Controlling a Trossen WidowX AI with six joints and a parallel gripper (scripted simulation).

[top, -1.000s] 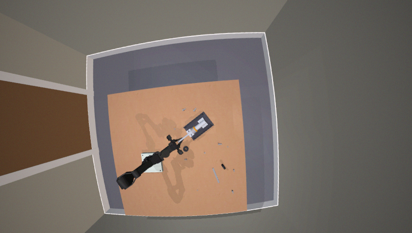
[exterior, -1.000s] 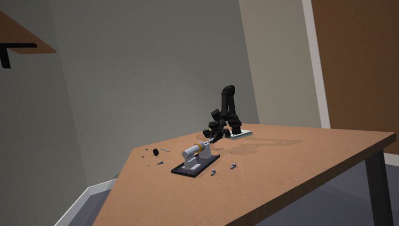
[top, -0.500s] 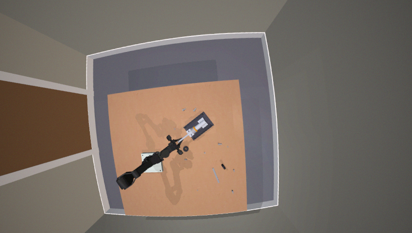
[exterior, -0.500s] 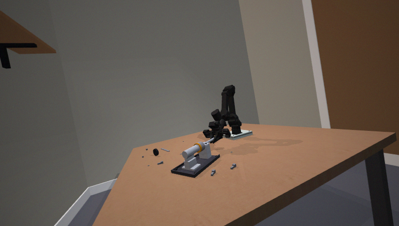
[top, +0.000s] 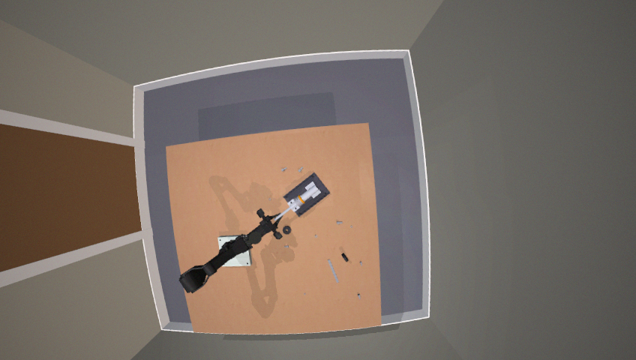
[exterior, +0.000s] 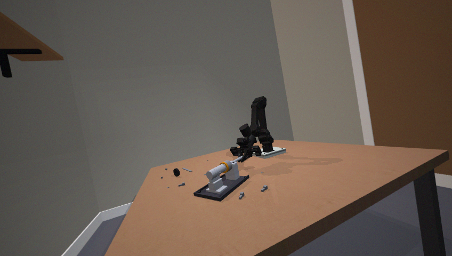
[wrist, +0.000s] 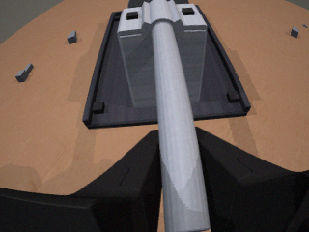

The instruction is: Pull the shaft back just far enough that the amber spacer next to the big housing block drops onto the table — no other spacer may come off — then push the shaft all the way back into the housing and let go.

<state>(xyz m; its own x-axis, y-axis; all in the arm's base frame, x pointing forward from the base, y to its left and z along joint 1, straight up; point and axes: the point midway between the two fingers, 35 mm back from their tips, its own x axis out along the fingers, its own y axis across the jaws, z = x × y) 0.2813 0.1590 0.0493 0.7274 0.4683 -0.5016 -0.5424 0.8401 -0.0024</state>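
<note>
The grey steel shaft is 50 mm ahead of my gripper tip, 30 mm to the left of it and 20 mm above it. From my gripper tip the other things lie so: black disc (330 mm ahead, 290 mm to the right, 40 mm below); then amber spacer (120 mm ahead, 80 mm to the left, 20 mm above); then thin grey strip (390 mm to the right, 260 mm ahead, 60 mm below).
</note>
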